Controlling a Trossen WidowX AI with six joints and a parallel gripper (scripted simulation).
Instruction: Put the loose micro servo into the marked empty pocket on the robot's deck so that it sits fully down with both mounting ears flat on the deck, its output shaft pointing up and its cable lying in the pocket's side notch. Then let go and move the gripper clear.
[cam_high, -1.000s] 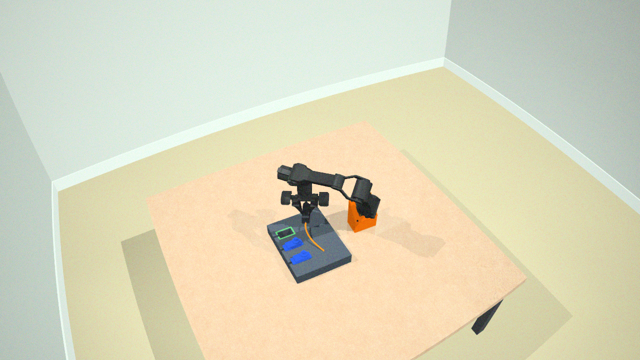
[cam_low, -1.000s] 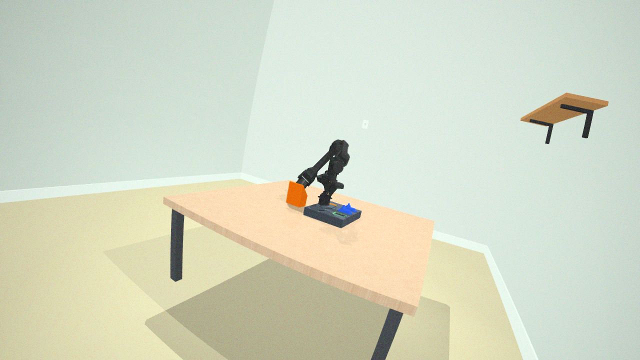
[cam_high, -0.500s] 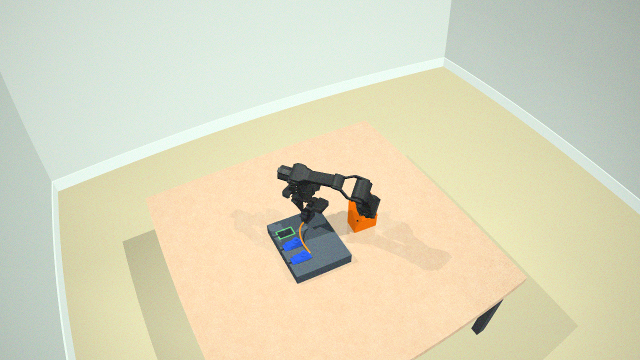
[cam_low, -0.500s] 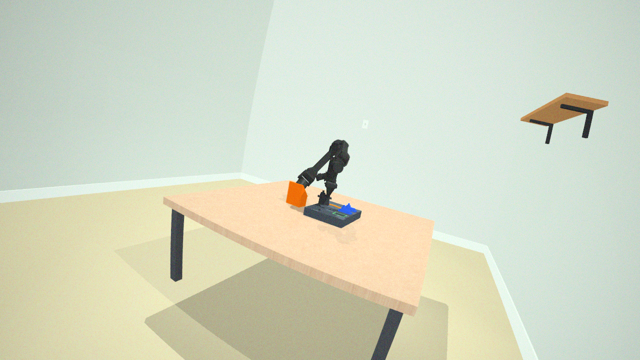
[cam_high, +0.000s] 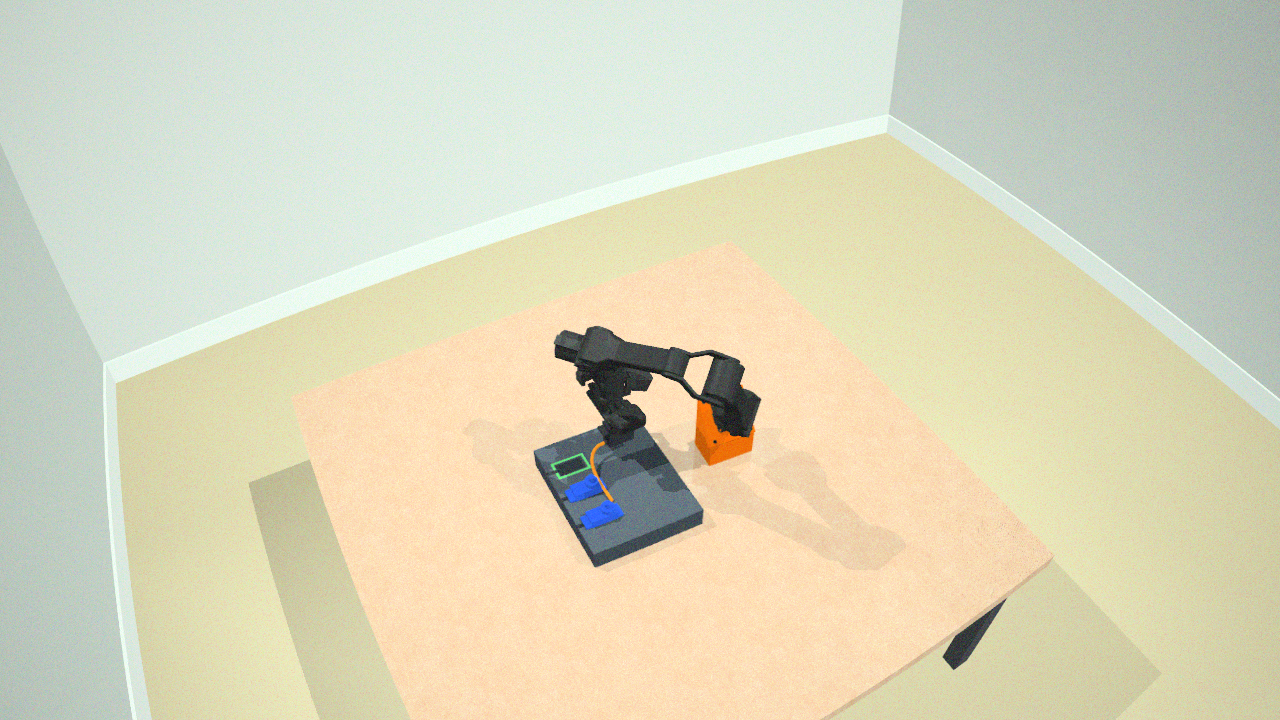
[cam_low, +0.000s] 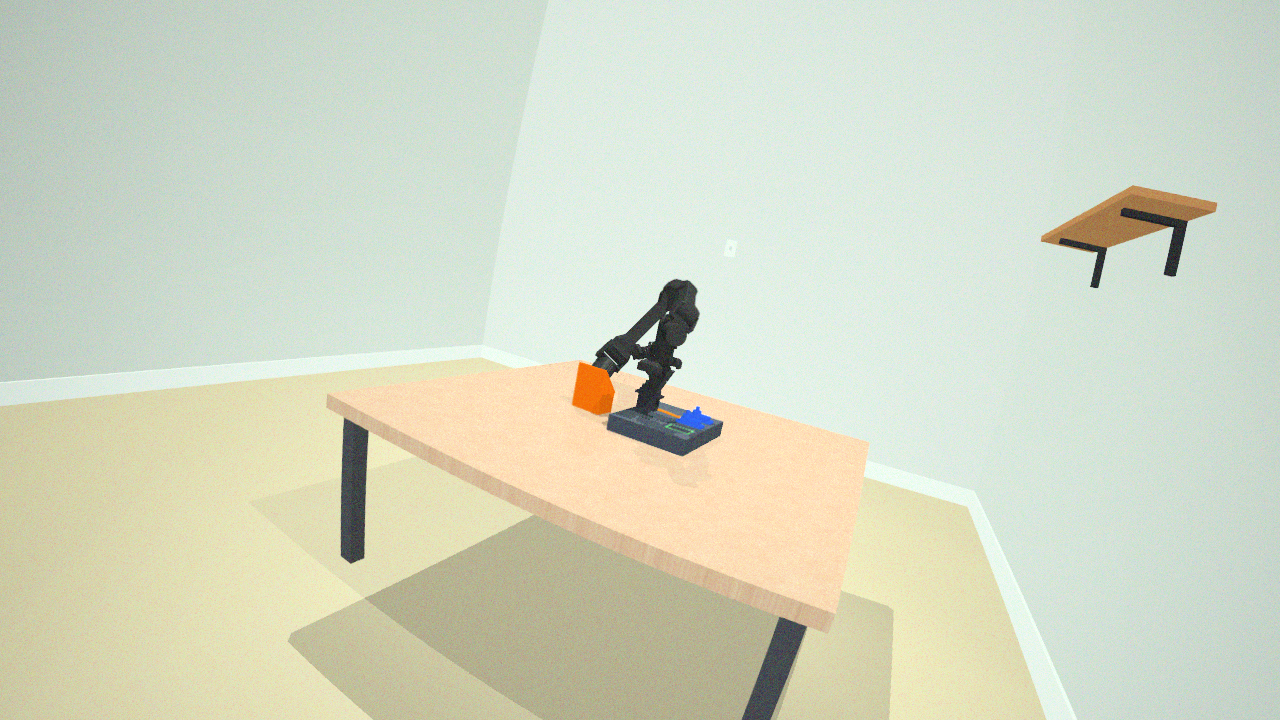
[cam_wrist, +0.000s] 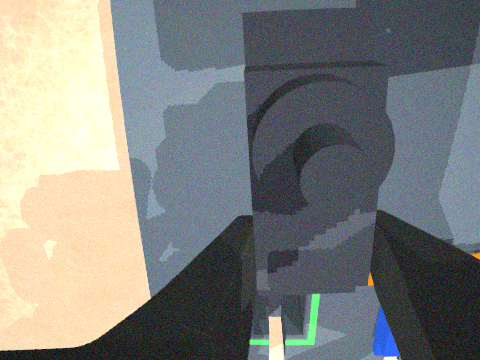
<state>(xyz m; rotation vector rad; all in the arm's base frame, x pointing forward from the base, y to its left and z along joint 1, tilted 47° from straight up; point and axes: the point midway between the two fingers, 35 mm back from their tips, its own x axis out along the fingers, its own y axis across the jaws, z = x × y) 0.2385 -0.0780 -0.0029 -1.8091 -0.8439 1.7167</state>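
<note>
My gripper tip is now 10 cm above the deck, 7 cm to the right of it and 2 cm past it.
</note>
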